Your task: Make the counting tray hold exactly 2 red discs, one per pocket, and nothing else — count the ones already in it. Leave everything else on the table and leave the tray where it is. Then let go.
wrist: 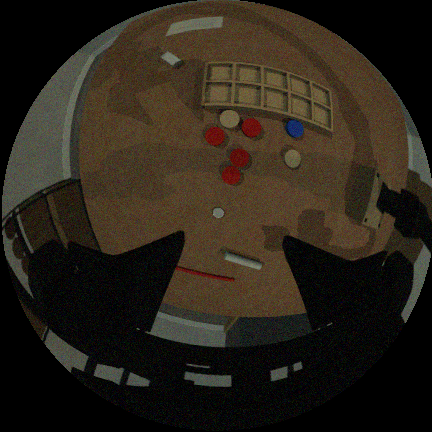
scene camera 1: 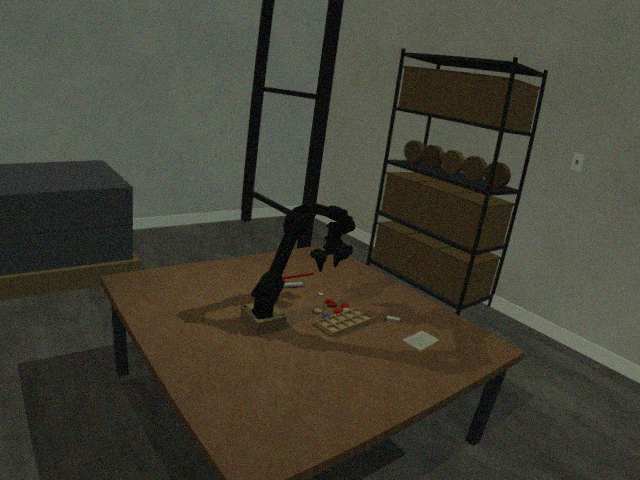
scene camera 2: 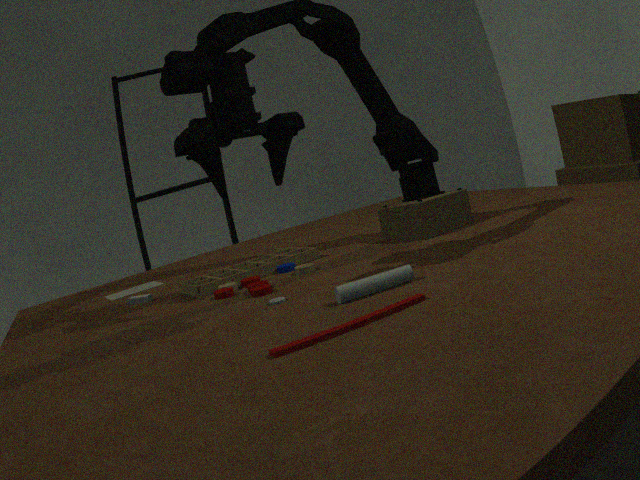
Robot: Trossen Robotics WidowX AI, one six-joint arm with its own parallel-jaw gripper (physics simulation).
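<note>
The tan counting tray has two rows of pockets, and no disc shows in any pocket in the wrist view. Several red discs lie flat on the table beside its long side: one red disc nearest the tray, one red disc to its left, and two close together, an upper red disc and a lower red disc. My gripper is open and empty, high above the table, with the discs ahead of its fingertips in the wrist view.
A blue disc and a beige disc lie close beside the tray; another beige disc lies farther off. Also there are a small white disc, white cylinder, red rod, small white block and pale square.
</note>
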